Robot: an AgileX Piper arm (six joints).
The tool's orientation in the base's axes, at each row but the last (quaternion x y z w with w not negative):
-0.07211 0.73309 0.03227 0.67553
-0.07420 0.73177 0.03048 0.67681
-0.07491 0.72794 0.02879 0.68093
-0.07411 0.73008 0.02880 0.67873
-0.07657 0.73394 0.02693 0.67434
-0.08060 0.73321 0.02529 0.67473
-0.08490 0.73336 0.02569 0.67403
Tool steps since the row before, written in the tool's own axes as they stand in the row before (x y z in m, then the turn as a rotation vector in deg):
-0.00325 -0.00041 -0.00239 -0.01 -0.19 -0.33
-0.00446 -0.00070 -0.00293 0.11 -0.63 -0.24
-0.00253 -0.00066 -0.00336 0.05 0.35 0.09
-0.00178 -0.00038 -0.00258 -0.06 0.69 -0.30
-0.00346 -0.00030 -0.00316 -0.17 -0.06 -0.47
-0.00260 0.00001 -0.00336 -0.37 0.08 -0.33
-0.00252 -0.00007 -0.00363 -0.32 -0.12 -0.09
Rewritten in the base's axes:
-0.00204 -0.00055 0.00346 -0.30 -0.23 0.05
-0.00246 -0.00082 0.00472 -0.15 -0.66 -0.05
-0.00306 -0.00096 0.00280 0.03 0.35 -0.08
-0.00237 -0.00062 0.00199 -0.39 0.64 0.04
-0.00280 -0.00048 0.00374 -0.44 -0.11 0.21
-0.00311 -0.00026 0.00288 -0.31 0.06 0.39
-0.00337 -0.00039 0.00283 -0.04 -0.10 0.34

